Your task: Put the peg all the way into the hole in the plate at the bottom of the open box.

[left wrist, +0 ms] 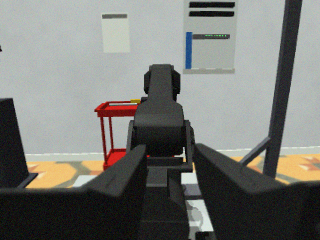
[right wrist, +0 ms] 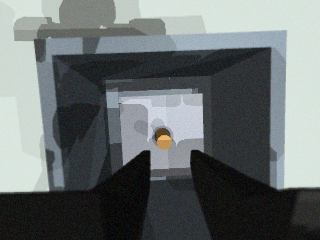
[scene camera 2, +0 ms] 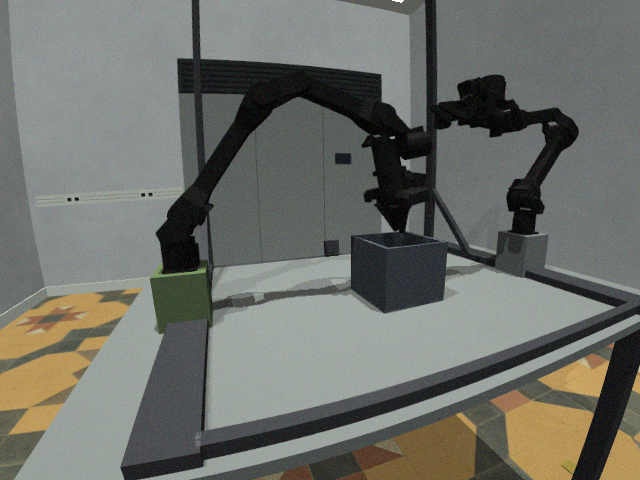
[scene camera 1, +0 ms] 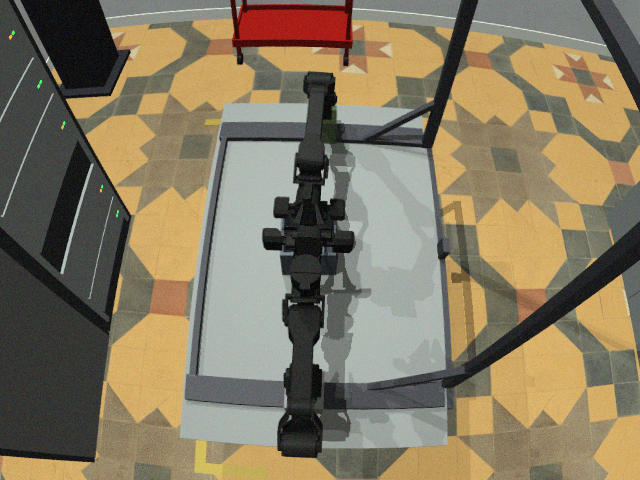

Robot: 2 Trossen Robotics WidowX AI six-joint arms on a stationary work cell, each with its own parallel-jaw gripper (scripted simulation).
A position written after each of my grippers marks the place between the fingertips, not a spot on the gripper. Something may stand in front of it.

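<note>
My left gripper is visible to me at (scene camera 1: 309, 204), (scene camera 2: 434, 106) and (left wrist: 170, 151). I see my right gripper (scene camera 2: 399, 231) (scene camera 1: 308, 228) (right wrist: 170, 157) too. There is a dark grey box (right wrist: 241, 75), and in the left wrist view the box is out of frame. A light plate (right wrist: 182, 115) is here as well; for the left wrist view, that plate is out of frame.
</note>
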